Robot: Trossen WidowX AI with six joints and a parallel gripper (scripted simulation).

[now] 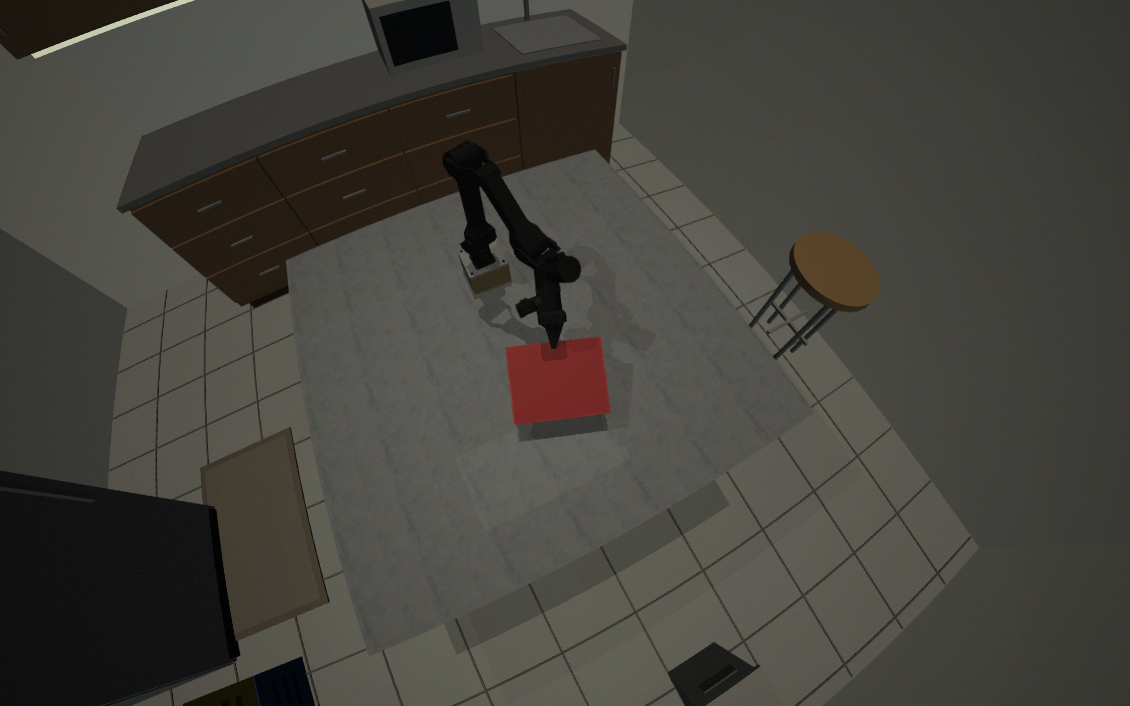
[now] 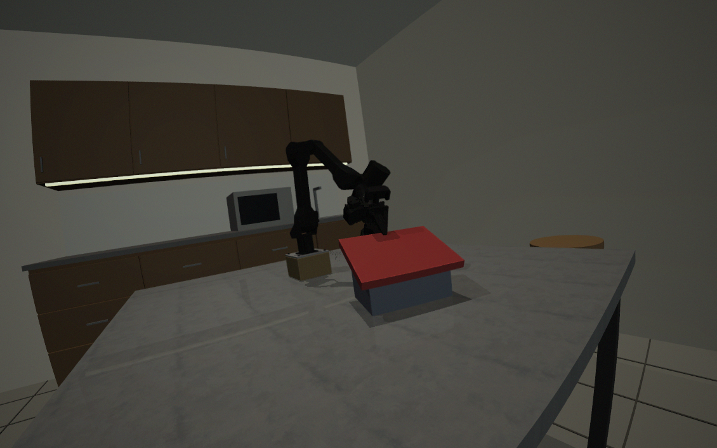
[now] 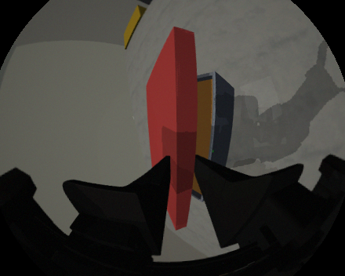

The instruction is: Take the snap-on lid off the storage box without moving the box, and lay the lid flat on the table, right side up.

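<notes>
The red lid lies 7 cm ahead of my gripper tip, 3 cm to the right of it and 3 cm below it. The rest, counted from my gripper tip: storage box (6 cm ahead, 2 cm to the right, 9 cm below).
</notes>
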